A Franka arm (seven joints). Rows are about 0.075 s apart.
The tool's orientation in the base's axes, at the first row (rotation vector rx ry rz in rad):
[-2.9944, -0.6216, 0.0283]
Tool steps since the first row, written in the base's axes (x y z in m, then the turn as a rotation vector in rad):
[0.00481, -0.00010, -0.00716, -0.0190, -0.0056, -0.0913]
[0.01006, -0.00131, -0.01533, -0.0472, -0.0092, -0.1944]
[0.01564, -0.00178, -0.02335, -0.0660, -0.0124, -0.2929]
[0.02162, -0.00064, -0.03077, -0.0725, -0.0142, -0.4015]
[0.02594, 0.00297, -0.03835, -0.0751, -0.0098, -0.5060]
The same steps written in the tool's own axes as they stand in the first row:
[0.00438, 0.00261, 0.00696, -0.0196, 0.0054, 0.0912]
[0.00873, 0.00649, 0.01482, -0.0467, 0.0062, 0.1946]
[0.01367, 0.00982, 0.02258, -0.0651, 0.0101, 0.2932]
[0.01962, 0.01178, 0.02985, -0.0717, 0.0184, 0.4015]
[0.02502, 0.01084, 0.03753, -0.0722, 0.0223, 0.5060]

